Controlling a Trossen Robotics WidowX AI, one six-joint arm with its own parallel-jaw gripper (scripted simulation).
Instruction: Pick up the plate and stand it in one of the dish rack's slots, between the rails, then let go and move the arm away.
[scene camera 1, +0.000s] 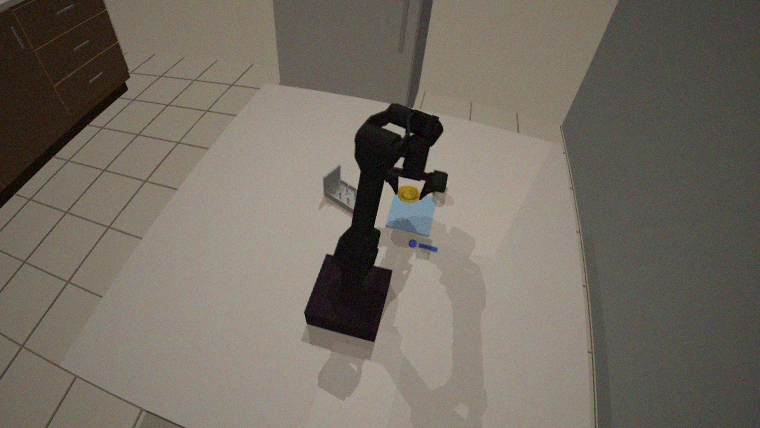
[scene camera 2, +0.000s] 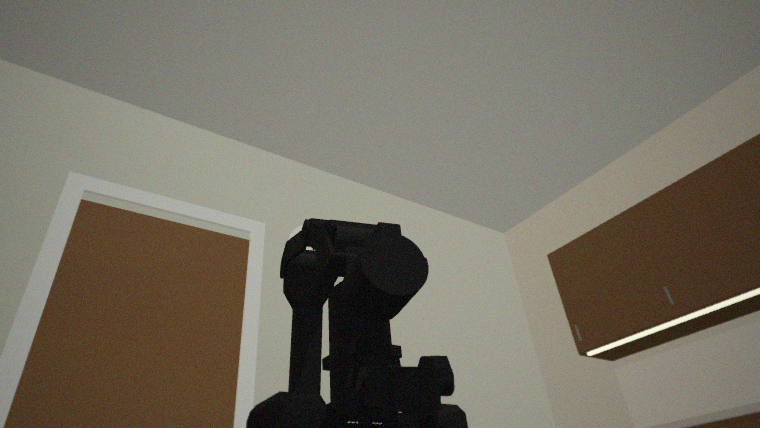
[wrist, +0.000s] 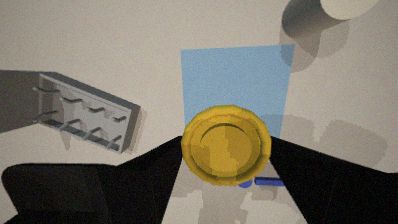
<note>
My gripper (scene camera 1: 408, 196) carries a yellow plate (wrist: 224, 145). Further things: a grey dish rack (scene camera 1: 339, 191) and a light blue mat (scene camera 1: 416, 217).
My gripper shows as well in the wrist view (wrist: 222, 141). The light blue mat also shows in the wrist view (wrist: 256, 78). Scene camera 2 misses the yellow plate: it is out of frame. Scene camera 2 misses the grey dish rack: it is out of frame.
</note>
